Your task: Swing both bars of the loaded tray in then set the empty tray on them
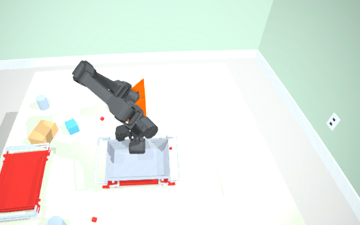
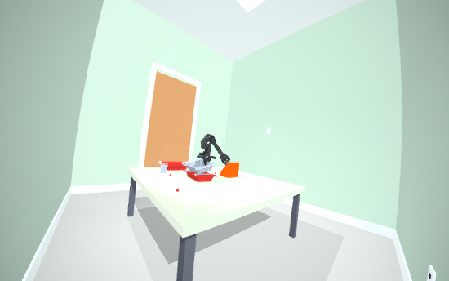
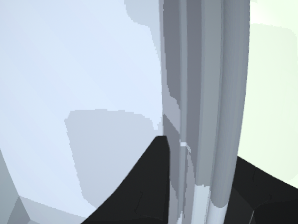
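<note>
Right now the grey tray is 8 cm ahead of my gripper tip, 1 cm to the right of it and 1 cm above it. The rest, counted from my gripper tip: tan block (46 cm to the right, 21 cm behind, 9 cm below); cyan cube (32 cm to the right, 24 cm behind, 9 cm below).
</note>
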